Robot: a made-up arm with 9 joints.
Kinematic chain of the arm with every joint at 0, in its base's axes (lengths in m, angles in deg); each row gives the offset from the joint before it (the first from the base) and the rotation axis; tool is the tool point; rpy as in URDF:
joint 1: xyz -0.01 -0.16 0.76 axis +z
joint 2: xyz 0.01 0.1 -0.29 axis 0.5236 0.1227 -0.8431
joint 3: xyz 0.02 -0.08 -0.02 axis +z
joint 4: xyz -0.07 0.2 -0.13 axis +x
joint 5: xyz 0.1 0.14 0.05 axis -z
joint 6: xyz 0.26 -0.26 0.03 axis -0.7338 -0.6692 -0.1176
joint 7: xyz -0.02 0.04 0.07 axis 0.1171 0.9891 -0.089
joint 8: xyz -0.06 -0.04 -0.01 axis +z
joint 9: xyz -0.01 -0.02 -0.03 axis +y
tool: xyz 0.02 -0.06 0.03 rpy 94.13 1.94 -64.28
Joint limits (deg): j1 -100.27..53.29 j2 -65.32..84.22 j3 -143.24..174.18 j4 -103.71..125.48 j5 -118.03..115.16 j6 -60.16..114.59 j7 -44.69..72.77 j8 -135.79..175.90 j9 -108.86..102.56
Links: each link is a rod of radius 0.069 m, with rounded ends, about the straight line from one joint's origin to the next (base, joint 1, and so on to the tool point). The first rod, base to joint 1, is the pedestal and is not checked.
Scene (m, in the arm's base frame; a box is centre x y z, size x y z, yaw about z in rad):
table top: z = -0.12
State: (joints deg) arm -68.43 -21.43 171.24 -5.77 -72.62 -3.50 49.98 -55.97 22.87
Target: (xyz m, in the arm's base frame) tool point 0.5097 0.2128 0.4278
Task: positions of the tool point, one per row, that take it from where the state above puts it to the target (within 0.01 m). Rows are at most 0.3 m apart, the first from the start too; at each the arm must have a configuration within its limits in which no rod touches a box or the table.
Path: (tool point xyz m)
1: -0.4221 0.1588 0.5296
2: -0.2458 0.3370 0.4741
3: 0.0056 0.4194 0.4379
4: 0.2783 0.3778 0.4233
5: 0.5097 0.2128 0.4278

